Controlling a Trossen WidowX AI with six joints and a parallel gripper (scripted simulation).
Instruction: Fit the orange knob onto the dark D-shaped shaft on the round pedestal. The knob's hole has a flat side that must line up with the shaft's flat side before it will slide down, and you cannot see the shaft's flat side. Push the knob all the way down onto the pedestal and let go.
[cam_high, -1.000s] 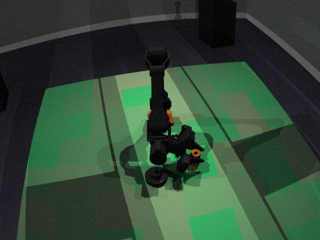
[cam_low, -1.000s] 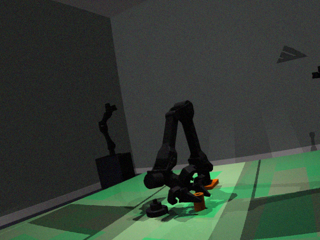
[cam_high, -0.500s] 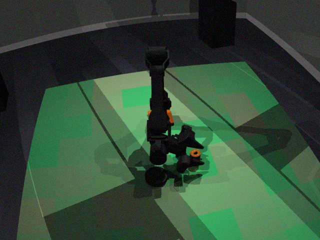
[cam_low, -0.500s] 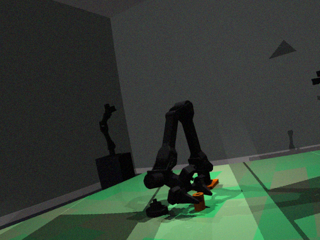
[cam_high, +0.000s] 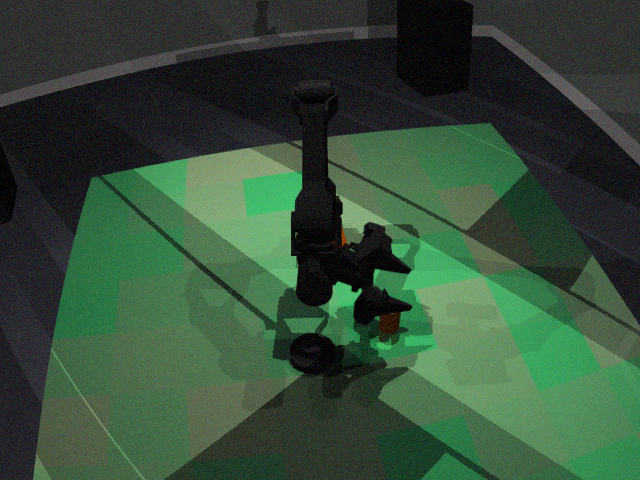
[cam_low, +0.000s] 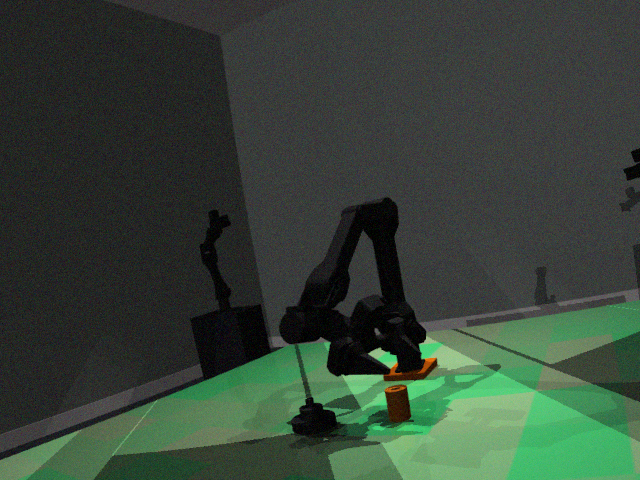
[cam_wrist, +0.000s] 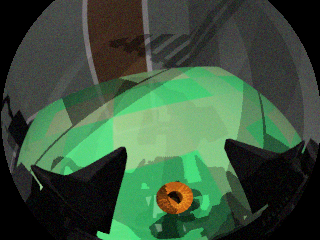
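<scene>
Now: the orange knob 2 cm behind my gripper tip, 3 cm to the right of it and 8 cm below it. Also, from my gripper tip: dark round pedestal 1 cm behind, 19 cm to the right, 8 cm below.
</scene>
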